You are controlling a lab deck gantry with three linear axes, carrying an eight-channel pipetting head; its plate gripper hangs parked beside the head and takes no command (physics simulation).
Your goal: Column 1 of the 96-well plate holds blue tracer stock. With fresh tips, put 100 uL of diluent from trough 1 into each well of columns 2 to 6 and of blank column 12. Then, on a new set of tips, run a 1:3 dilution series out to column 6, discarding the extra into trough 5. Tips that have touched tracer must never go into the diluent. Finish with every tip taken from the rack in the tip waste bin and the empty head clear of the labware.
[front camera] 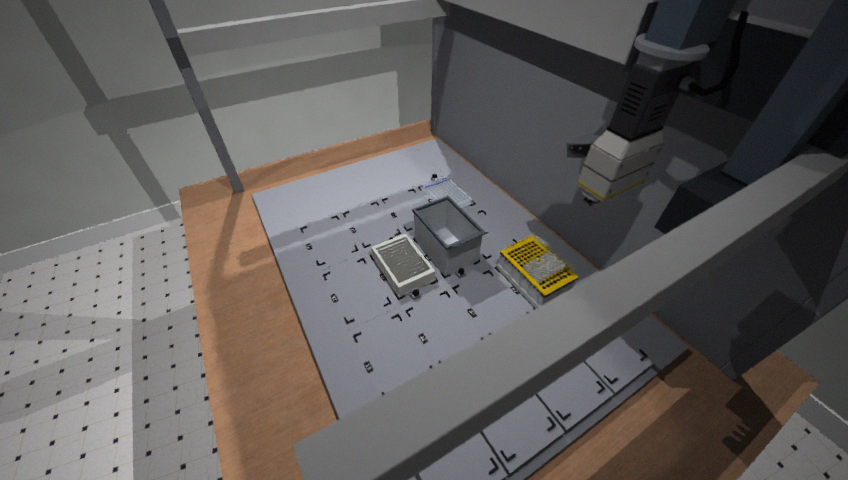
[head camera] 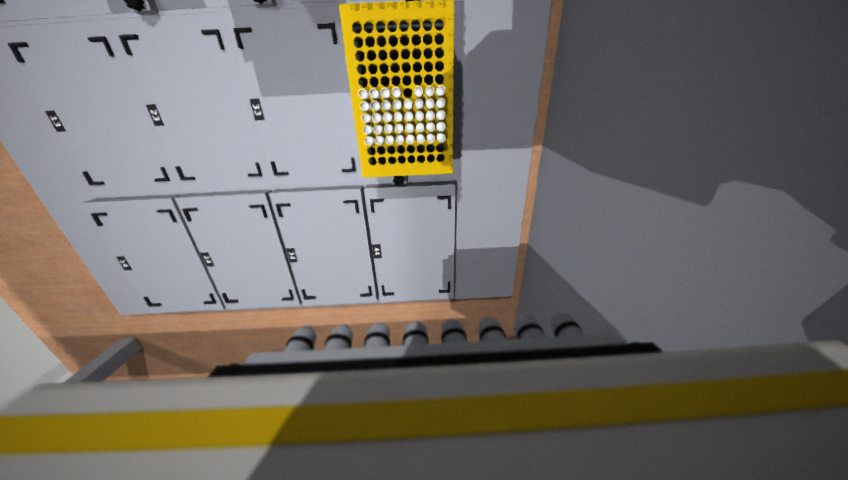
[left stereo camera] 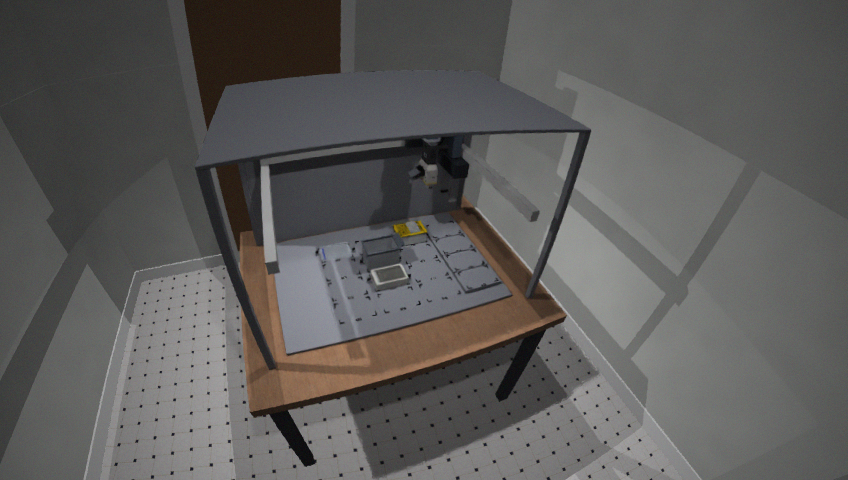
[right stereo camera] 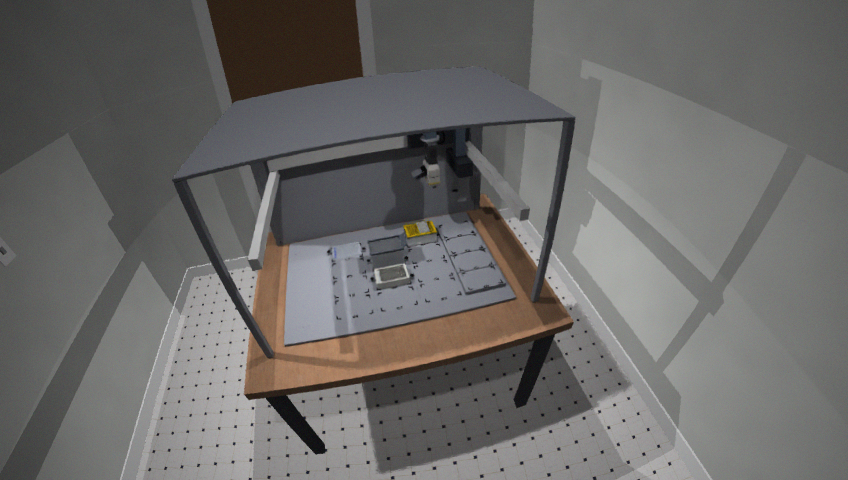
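Observation:
The pipetting head (front camera: 621, 163) (left stereo camera: 430, 173) (right stereo camera: 432, 172) hangs high near the back wall. Its eight nozzles (head camera: 415, 336) carry no tips. The yellow tip rack (front camera: 538, 264) (head camera: 407, 169) (left stereo camera: 410, 228) (right stereo camera: 420, 230) has five tip rows; one lacks a tip. Its other rows are empty holes. The 96-well plate (front camera: 450, 193) (left stereo camera: 337, 251) (right stereo camera: 347, 250) shows a blue column at one end; other wells are too small to judge. The grey waste bin (front camera: 464, 255) (left stereo camera: 382, 255) stands beside the white trough reservoir (front camera: 403, 259) (left stereo camera: 389, 274) (right stereo camera: 392, 274). The parked gripper's fingers cannot be made out.
A dark block (front camera: 693, 205) (left stereo camera: 455, 167) (right stereo camera: 460, 164) hangs beside the head. A grey rail (front camera: 571, 291) crosses the front view above the deck. The back wall (front camera: 505, 118) rises behind the rack. Small dark clamps (front camera: 460, 271) stand by the labware.

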